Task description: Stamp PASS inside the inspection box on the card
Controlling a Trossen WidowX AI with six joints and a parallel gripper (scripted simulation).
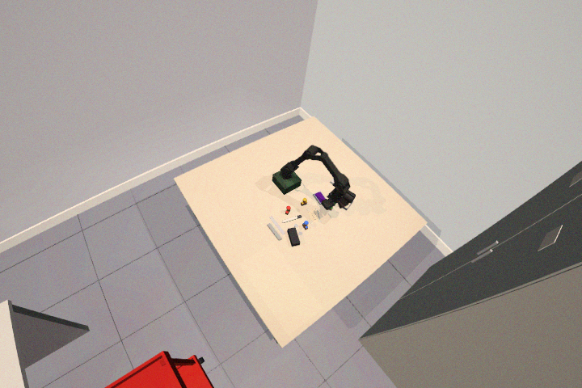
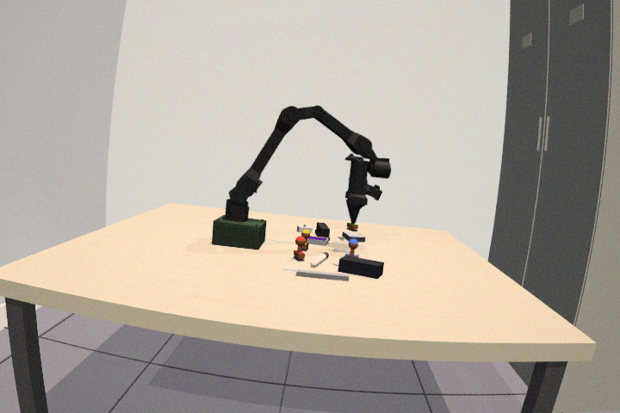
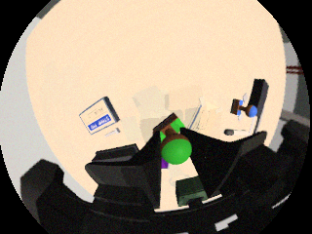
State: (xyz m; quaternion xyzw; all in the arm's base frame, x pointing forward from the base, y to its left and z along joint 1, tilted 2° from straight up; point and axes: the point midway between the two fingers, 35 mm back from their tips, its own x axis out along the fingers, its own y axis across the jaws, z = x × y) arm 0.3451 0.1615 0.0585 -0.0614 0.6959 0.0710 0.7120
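The purple ink pad is 120 mm behind my gripper tip and 80 mm below it. Also, from my gripper tip: green-knobbed stamp: right at my gripper tip; pale card: 20 mm behind, 110 mm to the right, 80 mm below; yellow-knobbed stamp: 130 mm behind, 130 mm to the right, 60 mm below.
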